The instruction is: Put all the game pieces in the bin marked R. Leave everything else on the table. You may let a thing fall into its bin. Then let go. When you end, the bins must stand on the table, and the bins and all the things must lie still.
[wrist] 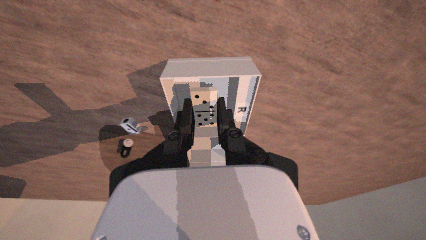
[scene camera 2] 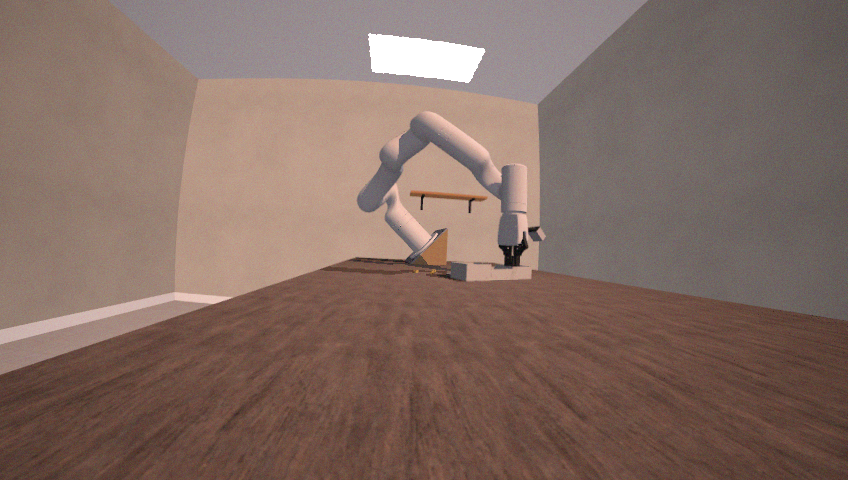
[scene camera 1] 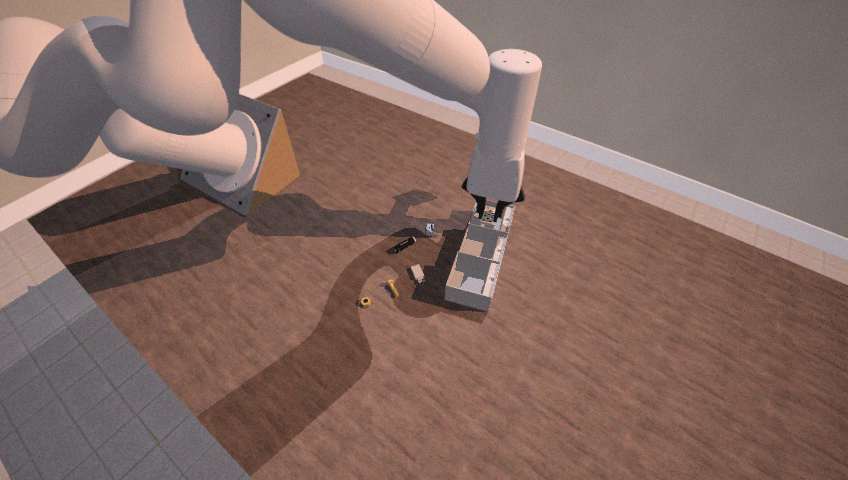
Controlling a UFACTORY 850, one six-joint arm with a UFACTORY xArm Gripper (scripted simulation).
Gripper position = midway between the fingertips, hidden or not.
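In the view from the scene I see my gripper [scene camera 1: 488, 216] together with a bin [scene camera 1: 472, 279]. The wrist view gives me a domino [wrist: 204, 99], and it shows the bin [wrist: 237, 79] and my gripper [wrist: 205, 108] too. I also find my gripper [scene camera 2: 511, 267] and the bin [scene camera 2: 467, 271] in one more view of the scene.
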